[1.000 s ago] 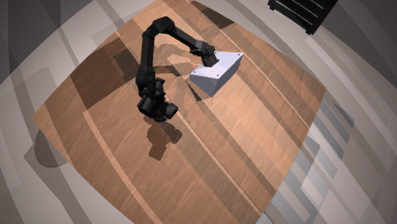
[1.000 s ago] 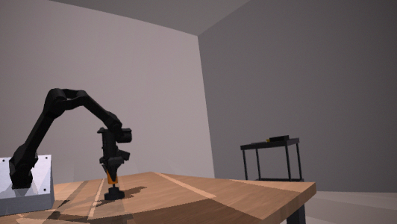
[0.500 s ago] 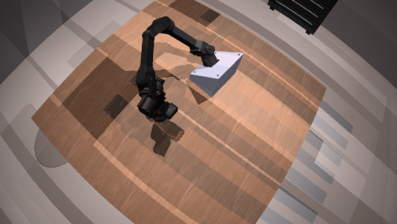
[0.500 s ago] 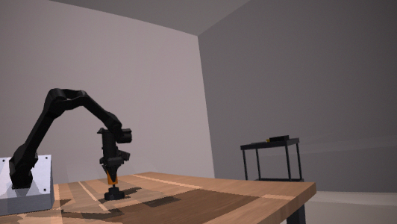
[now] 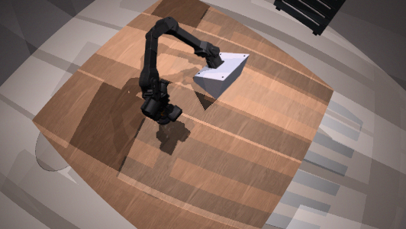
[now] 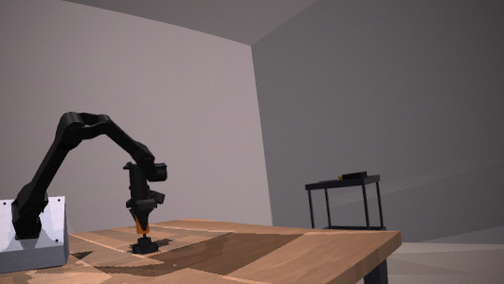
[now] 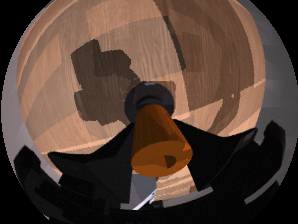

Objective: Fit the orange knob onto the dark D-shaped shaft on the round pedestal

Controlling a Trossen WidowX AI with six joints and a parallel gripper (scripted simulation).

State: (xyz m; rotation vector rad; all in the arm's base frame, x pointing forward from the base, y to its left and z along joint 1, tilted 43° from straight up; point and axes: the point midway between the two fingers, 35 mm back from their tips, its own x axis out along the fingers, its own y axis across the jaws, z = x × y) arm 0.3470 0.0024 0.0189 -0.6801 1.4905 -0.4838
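Now: gripper tip 20 mm below the orange knob. From my gripper tip the other things lie so: round pedestal (40 mm below).
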